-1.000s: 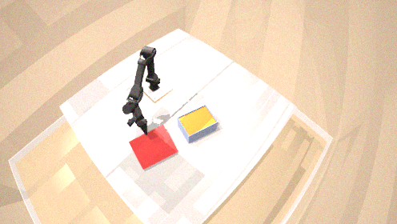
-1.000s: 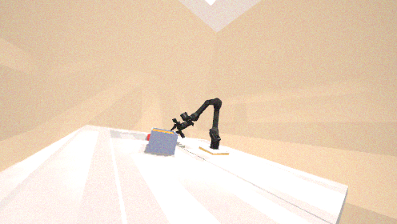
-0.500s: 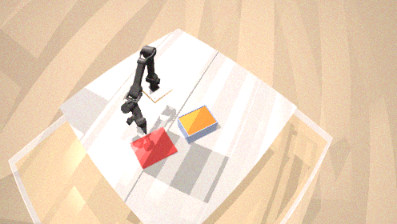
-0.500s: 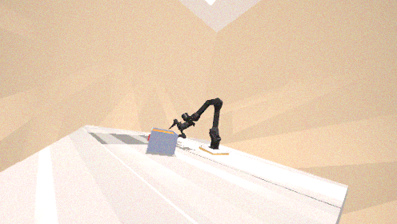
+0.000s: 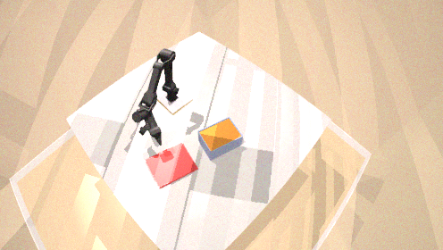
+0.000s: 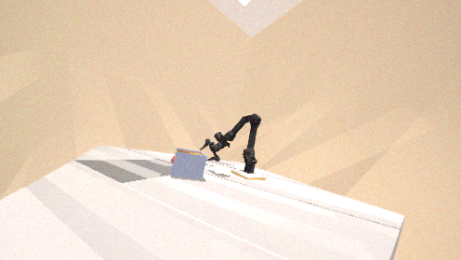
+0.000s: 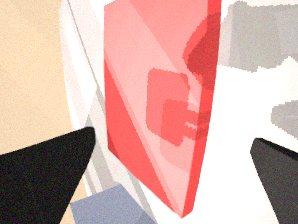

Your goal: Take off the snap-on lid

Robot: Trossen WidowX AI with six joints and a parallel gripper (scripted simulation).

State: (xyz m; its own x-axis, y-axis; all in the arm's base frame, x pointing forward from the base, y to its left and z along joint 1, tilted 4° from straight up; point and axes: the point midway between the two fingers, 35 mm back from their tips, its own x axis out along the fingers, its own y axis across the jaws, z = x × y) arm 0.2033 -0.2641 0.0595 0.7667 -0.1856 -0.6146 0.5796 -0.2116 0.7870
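Now: gripper tip 110 mm short of the red lid, 50 mm above it and 20 mm to the left of it. The rest, counted from my gripper tip: storage box (260 mm to the left, 190 mm ahead, 10 mm below).
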